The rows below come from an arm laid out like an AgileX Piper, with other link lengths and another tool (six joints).
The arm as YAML. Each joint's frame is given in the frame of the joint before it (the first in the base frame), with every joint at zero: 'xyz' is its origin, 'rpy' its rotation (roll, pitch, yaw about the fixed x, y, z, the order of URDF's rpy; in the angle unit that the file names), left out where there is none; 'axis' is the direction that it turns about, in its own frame. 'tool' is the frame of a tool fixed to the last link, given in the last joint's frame.
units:
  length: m
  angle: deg
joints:
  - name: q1
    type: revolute
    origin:
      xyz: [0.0, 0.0, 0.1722]
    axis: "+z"
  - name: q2
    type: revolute
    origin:
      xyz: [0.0, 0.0, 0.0]
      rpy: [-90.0, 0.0, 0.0]
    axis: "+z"
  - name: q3
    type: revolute
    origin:
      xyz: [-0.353, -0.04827, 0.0]
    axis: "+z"
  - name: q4
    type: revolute
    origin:
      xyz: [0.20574, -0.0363, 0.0]
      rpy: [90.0, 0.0, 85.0]
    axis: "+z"
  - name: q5
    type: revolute
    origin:
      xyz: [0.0, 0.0, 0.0]
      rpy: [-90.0, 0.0, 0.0]
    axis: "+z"
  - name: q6
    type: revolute
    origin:
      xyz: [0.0, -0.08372, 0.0]
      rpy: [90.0, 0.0, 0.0]
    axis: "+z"
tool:
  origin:
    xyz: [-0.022, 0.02, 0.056]
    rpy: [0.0, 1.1, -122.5]
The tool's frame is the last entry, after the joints.
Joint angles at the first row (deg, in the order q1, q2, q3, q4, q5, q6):
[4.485 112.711 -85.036 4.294 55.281 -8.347]
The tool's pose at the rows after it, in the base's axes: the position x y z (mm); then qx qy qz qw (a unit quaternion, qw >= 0):
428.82 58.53 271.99 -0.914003 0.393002 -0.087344 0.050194
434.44 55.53 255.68 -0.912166 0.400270 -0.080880 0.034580
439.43 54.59 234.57 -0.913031 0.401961 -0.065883 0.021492
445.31 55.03 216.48 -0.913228 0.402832 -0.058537 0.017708
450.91 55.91 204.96 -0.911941 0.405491 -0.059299 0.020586
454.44 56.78 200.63 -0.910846 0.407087 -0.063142 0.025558
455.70 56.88 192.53 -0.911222 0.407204 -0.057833 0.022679
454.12 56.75 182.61 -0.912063 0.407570 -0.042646 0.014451
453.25 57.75 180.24 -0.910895 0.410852 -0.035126 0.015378
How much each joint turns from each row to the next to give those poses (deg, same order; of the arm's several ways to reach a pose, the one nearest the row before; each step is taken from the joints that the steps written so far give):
[-0.096 1.614 0.001 -2.703 -0.423 0.888]
[0.000 2.152 0.001 -1.591 -0.675 1.662]
[0.000 2.775 -0.001 -0.649 -0.544 0.510]
[0.000 2.450 0.000 0.000 -1.502 0.107]
[0.000 1.622 -0.002 0.285 -1.856 0.183]
[-0.001 0.665 0.000 0.364 -1.327 -0.006]
[0.001 1.040 0.002 0.000 -0.348 0.000]
[-0.001 1.184 -0.002 0.000 0.800 0.014]
[0.001 0.295 0.002 0.646 0.408 0.001]

